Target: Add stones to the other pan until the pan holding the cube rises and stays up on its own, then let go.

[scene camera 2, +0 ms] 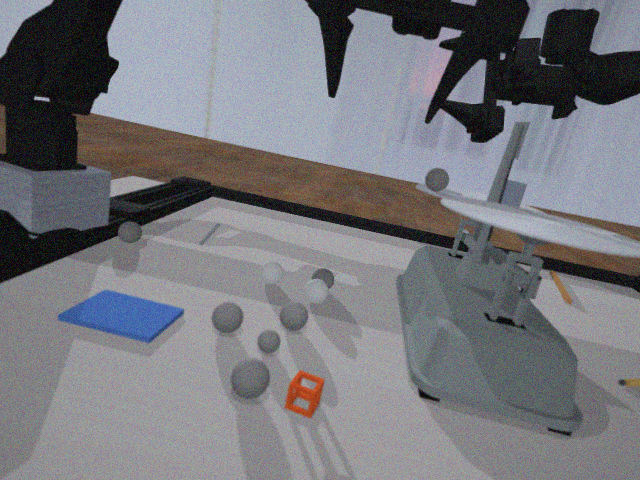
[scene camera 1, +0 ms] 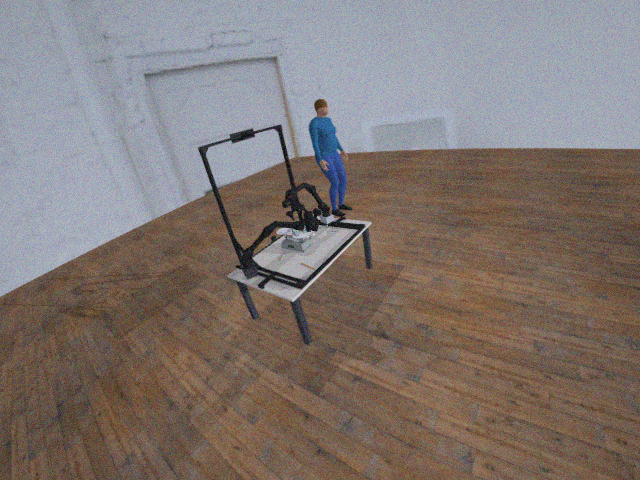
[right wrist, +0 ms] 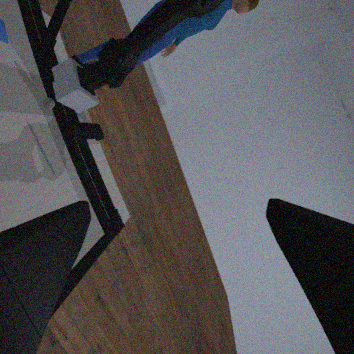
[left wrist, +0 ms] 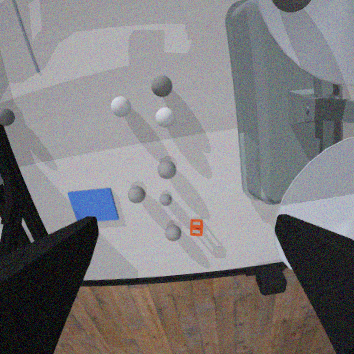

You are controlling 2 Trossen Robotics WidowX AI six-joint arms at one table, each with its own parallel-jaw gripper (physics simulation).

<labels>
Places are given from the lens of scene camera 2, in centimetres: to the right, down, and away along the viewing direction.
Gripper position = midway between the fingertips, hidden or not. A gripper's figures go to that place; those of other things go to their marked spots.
my left gripper [scene camera 2: 377, 110]: 5, -12, 41
my right gripper [scene camera 2: 437, 72]: 18, -26, 69
</labels>
